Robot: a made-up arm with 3 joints.
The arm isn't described. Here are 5 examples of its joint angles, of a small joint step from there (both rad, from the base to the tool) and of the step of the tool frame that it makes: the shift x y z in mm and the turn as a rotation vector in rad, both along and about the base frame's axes.
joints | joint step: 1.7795 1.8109 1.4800 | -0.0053 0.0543 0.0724
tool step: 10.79 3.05 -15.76 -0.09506 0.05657 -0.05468
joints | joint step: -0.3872 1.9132 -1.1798 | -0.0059 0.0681 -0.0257
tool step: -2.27 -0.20 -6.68 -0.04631 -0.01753 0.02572
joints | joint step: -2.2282 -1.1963 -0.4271 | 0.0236 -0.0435 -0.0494
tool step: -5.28 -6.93 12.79 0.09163 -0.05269 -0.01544
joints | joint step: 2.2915 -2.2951 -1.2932 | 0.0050 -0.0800 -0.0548
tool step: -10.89 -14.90 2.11 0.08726 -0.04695 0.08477
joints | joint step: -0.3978 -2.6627 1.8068 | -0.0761 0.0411 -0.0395
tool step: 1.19 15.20 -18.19 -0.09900 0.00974 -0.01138
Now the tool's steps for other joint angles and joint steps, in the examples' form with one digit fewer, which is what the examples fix.
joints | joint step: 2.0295 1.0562 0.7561 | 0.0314 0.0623 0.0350
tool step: 3.0 6.8 -3.9 -0.0502 0.0316 -0.0284
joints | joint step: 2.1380 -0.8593 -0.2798 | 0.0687 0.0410 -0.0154
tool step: -2.8 4.4 -18.4 0.0475 0.0184 -0.0125
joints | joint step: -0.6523 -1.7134 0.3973 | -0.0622 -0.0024 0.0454
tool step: 2.3 14.6 -9.5 -0.0820 -0.0040 0.0386
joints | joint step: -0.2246 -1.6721 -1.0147 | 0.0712 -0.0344 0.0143
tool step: -0.3 -3.4 1.9 0.0923 0.0123 0.0059
